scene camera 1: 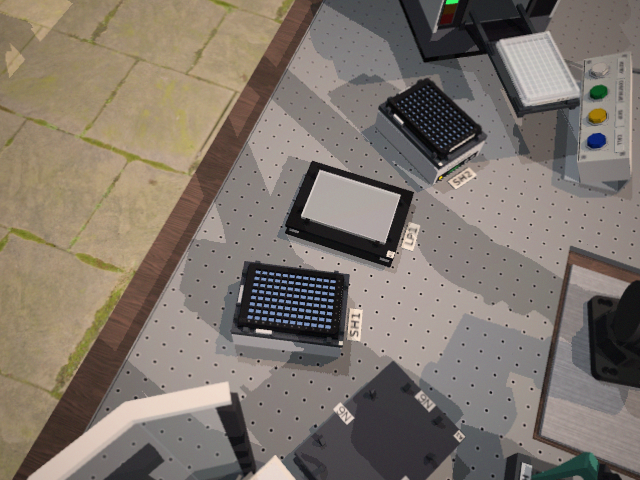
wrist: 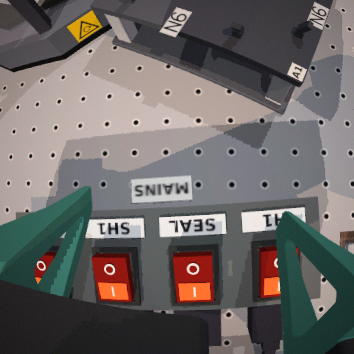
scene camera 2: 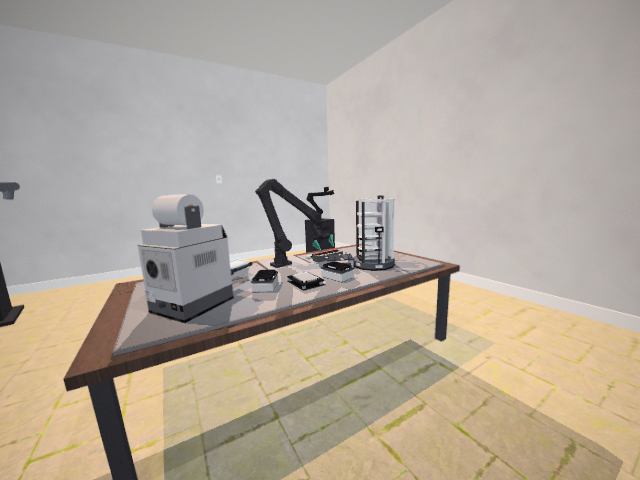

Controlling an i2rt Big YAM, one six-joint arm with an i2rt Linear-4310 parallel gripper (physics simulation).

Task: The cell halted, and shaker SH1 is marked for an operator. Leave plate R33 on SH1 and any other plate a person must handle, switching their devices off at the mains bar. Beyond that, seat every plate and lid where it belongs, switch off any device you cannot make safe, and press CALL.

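Frame: origin at the arm's base, x ahead, y down, z left, level; metres.
Where they show: gripper, fingertip midpoint: (wrist: 188,209) (scene camera 2: 327,248); arm's base at its link origin: (scene camera 1: 620,342) (scene camera 2: 281,264).
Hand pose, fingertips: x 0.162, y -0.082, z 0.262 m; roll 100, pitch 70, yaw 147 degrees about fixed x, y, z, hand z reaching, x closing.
Each offset is from my fingertips to the top centre of the thing. "*": to the spot under its first point.
My gripper (wrist: 188,209) (scene camera 2: 324,241) is open and empty above the mains bar @[* dx -0.022, dy +0.038, dz -0.019 m] (wrist: 231,240). In the wrist view its rockers marked SH1 @[dx -0.033, dy +0.025, dz +0.056 m] (wrist: 112,277) and SEAL @[dx -0.039, dy +0.025, dz +0.006 m] (wrist: 193,276) lie between the fingers; the fingers partly cover a rocker @[dx -0.027, dy +0.025, dz +0.106 m] (wrist: 42,265) at left and one @[* dx -0.044, dy +0.028, dz -0.038 m] (wrist: 269,272) at right. Each shows red O and orange I halves. A black plate with blue wells @[dx +0.294, dy +0.009, dz -0.208 m] (scene camera 1: 292,299) sits on shaker SH1 @[* dx +0.288, dy +0.058, dz -0.159 m] (scene camera 1: 289,347). Another black plate @[dx +0.139, dy +0.009, dz -0.548 m] (scene camera 1: 434,116) is on shaker SH2 @[* dx +0.167, dy +0.052, dz -0.507 m] (scene camera 1: 408,149). A pale flat lid or plate @[dx +0.240, dy +0.042, dz -0.382 m] (scene camera 1: 351,206) lies on LP1 @[* dx +0.248, dy +0.073, dz -0.328 m] (scene camera 1: 338,245). The blue CALL button @[* dx -0.107, dy +0.009, dz -0.551 m] (scene camera 1: 596,140) is at right.
A clear plate @[dx -0.002, dy -0.042, dz -0.637 m] (scene camera 1: 540,69) rests on a dark tray beside the button box @[dx -0.137, dy -0.006, dz -0.626 m] (scene camera 1: 604,167). The dark N6 stand (scene camera 1: 387,428) (wrist: 200,15) is near the mains bar. A tall carousel @[* dx +0.368, dy +0.042, dz +0.017 m] (scene camera 2: 374,264) and a large white machine @[dx +0.105, dy -0.378, dz -0.877 m] (scene camera 2: 180,273) stand on the table. The arm base (scene camera 1: 602,335) is at right.
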